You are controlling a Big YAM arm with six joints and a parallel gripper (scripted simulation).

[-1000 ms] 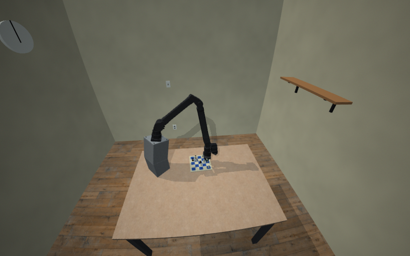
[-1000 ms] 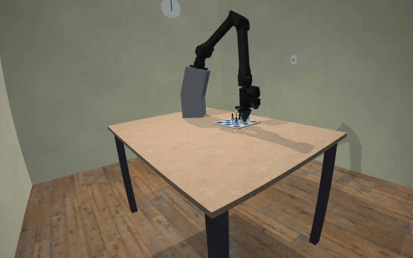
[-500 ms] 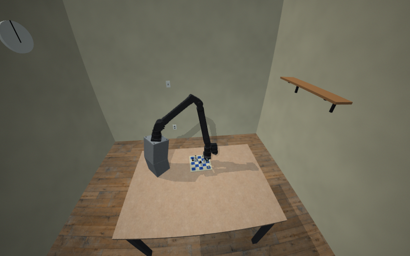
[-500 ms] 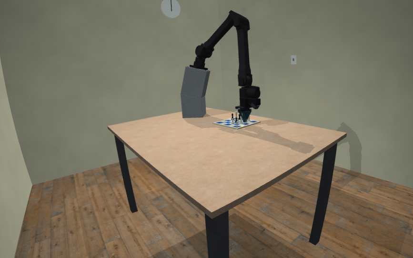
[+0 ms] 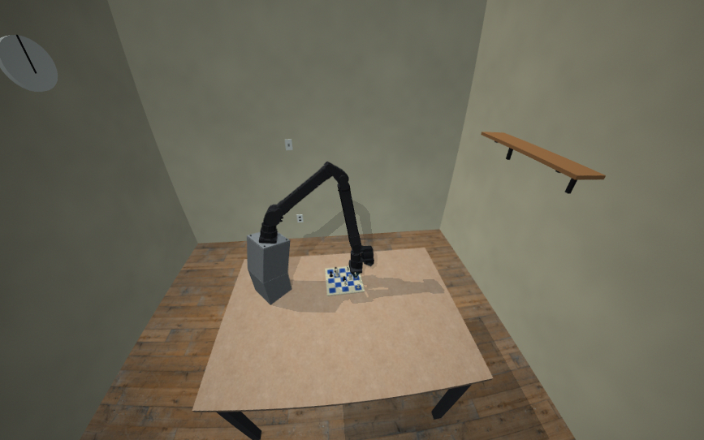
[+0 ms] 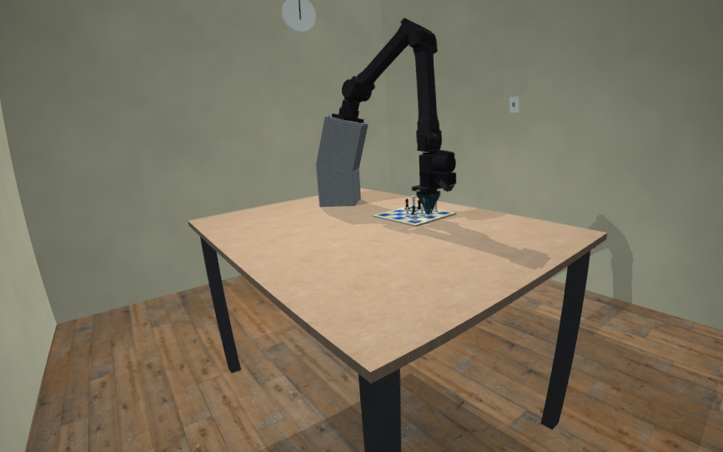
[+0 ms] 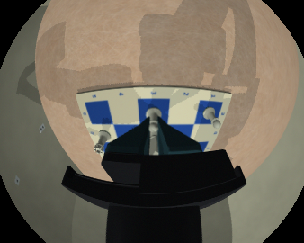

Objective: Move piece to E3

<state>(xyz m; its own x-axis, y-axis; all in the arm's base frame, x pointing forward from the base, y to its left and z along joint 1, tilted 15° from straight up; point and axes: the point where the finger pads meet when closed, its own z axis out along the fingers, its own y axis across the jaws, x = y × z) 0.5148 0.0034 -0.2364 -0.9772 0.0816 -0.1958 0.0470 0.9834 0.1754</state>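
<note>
The chessboard lies 70 mm behind my hand and 20 mm below it.
</note>
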